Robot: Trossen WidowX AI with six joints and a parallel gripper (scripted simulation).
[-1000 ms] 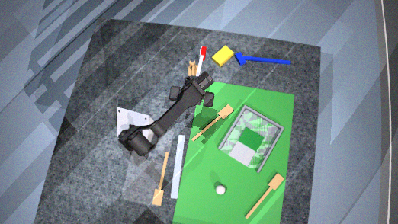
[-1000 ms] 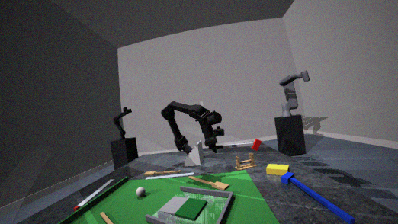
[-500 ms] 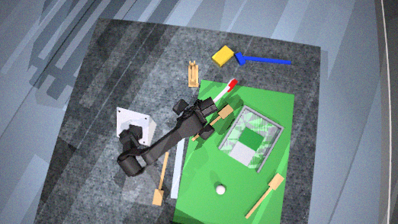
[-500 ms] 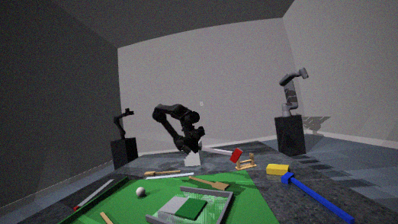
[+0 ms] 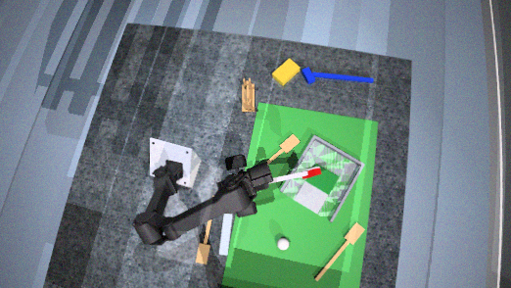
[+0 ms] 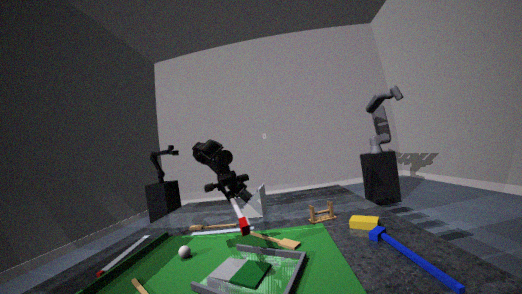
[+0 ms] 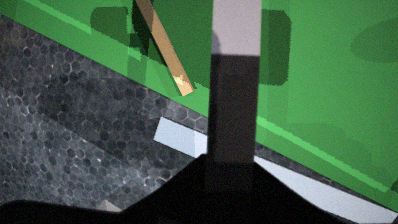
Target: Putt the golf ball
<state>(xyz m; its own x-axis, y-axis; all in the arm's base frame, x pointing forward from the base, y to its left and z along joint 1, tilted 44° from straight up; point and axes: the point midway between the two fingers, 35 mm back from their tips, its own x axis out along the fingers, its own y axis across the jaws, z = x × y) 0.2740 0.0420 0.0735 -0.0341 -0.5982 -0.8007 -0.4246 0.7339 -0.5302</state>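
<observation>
My gripper tip is now 110 mm short of the red putter and 50 mm to the right of it. The rest, counted from my gripper tip: white golf ball 160 mm ahead, 150 mm to the right, 120 mm below; wooden rack 380 mm to the left, 120 mm below, 90 mm behind; green mat 210 mm ahead, 150 mm below, 10 mm to the left.
</observation>
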